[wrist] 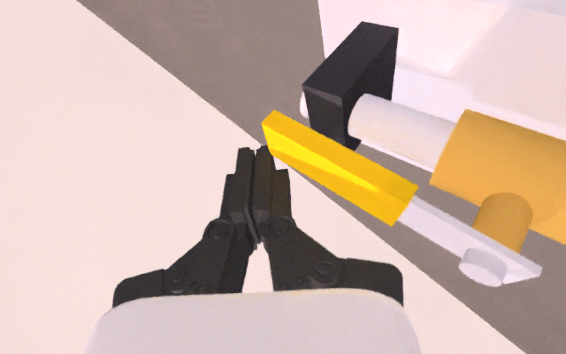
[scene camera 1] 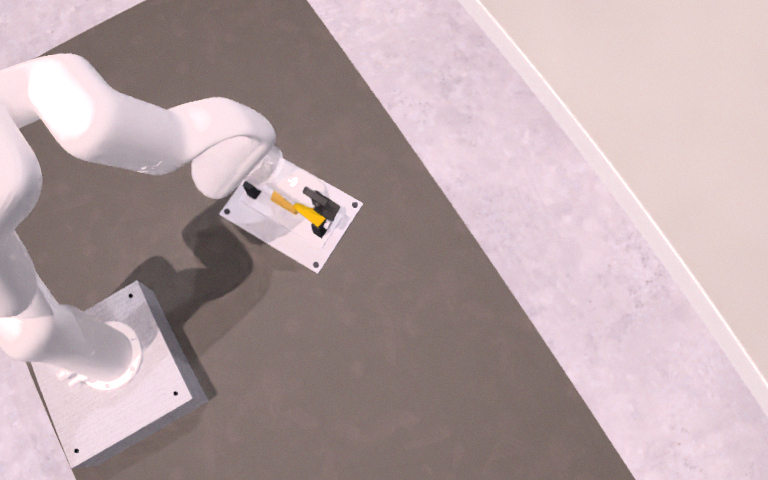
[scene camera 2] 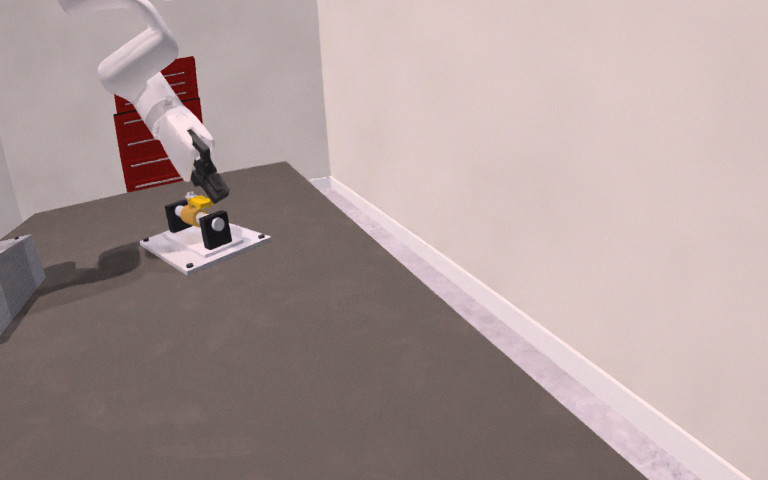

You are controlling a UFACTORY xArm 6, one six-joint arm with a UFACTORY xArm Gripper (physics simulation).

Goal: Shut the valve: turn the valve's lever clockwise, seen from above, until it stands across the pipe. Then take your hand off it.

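The valve's yellow lever (scene camera 1: 309, 215) (scene camera 2: 199, 201) (wrist: 340, 170) lies roughly along the pipe (wrist: 400, 130), above it, with its free end toward the near black support block (scene camera 2: 216, 229) (wrist: 350, 65). The orange valve body (scene camera 1: 283, 202) (scene camera 2: 192, 215) (wrist: 510, 155) sits mid-pipe. My gripper (scene camera 1: 330, 208) (scene camera 2: 219, 193) (wrist: 260, 165) is shut with nothing between its fingers. Its tips are beside the lever's free end; in the wrist view the right finger meets that end's outline, but whether they touch I cannot tell. The arm partly hides the valve in the first scene view.
The valve stands on a white base plate (scene camera 1: 294, 246) (scene camera 2: 175, 254) (wrist: 425, 35) with dark corner bolts. The other black block (scene camera 1: 252, 189) holds the pipe's far end. The robot's grey pedestal (scene camera 1: 130, 418) (scene camera 2: 16, 277) is to one side. A red cabinet (scene camera 2: 138, 153) stands behind.
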